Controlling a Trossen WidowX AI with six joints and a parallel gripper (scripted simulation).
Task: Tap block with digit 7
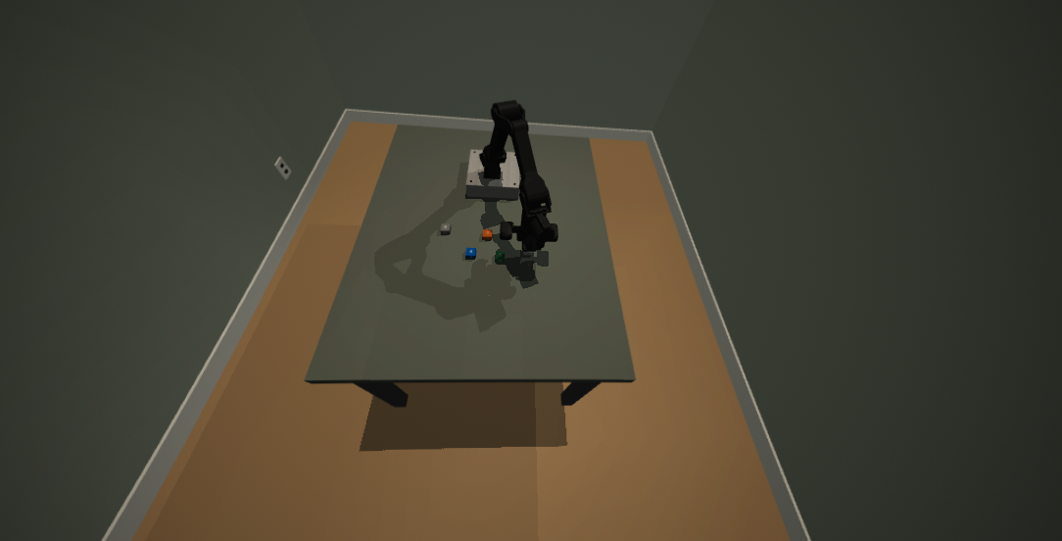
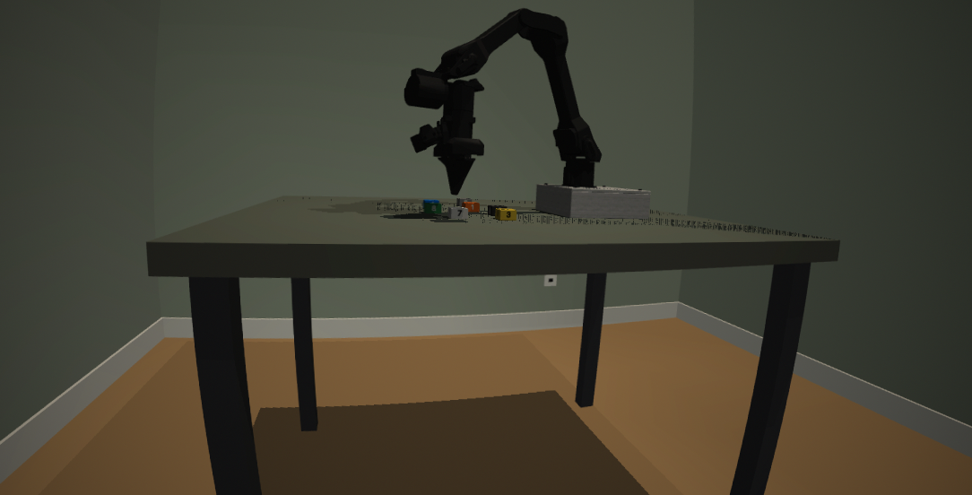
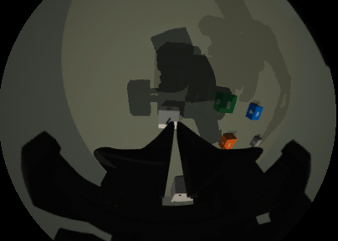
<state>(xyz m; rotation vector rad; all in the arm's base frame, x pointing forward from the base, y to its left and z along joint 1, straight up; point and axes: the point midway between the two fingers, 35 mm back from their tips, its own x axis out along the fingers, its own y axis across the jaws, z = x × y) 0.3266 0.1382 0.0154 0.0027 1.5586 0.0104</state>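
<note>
Now: the white block 1 cm behind my gripper tip, 1 cm to the left of it and 3 cm below it. The rest, counted from my gripper tip: yellow block 10 cm behind, 2 cm to the left, 3 cm below; then black block 10 cm behind, 6 cm to the right, 3 cm below; then green block 3 cm ahead, 9 cm to the right, 3 cm below.
</note>
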